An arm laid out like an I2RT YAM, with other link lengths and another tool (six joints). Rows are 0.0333 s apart.
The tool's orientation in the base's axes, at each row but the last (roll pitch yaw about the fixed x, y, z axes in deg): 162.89 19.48 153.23; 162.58 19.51 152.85; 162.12 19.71 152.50; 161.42 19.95 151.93; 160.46 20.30 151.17; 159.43 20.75 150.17; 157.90 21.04 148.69; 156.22 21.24 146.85; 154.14 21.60 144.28; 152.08 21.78 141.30; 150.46 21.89 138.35
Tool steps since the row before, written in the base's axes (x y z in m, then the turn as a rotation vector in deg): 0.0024 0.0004 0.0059 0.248 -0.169 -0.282; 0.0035 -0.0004 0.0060 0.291 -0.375 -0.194; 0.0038 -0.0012 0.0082 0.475 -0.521 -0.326; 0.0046 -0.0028 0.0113 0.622 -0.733 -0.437; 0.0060 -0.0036 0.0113 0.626 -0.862 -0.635; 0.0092 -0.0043 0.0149 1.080 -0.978 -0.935; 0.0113 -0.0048 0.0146 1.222 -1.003 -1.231; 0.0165 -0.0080 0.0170 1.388 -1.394 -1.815; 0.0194 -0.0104 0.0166 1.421 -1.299 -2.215; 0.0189 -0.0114 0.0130 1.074 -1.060 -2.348; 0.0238 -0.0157 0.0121 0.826 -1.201 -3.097
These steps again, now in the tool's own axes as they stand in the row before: -0.0038 0.0028 -0.0043 -0.186 -0.145 0.337; -0.0051 0.0025 -0.0040 -0.341 -0.289 0.251; -0.0065 0.0026 -0.0059 -0.513 -0.394 0.430; -0.0089 0.0025 -0.0084 -0.691 -0.564 0.566; -0.0105 0.0025 -0.0078 -0.684 -0.738 0.725; -0.0147 0.0044 -0.0094 -1.000 -0.776 1.181; -0.0166 0.0051 -0.0079 -1.019 -0.849 1.502; -0.0231 0.0059 -0.0075 -1.136 -1.337 2.021; -0.0264 0.0058 -0.0054 -0.962 -1.408 2.388; -0.0251 0.0044 -0.0021 -0.523 -1.419 2.346; -0.0307 0.0039 0.0014 -0.159 -1.980 2.787
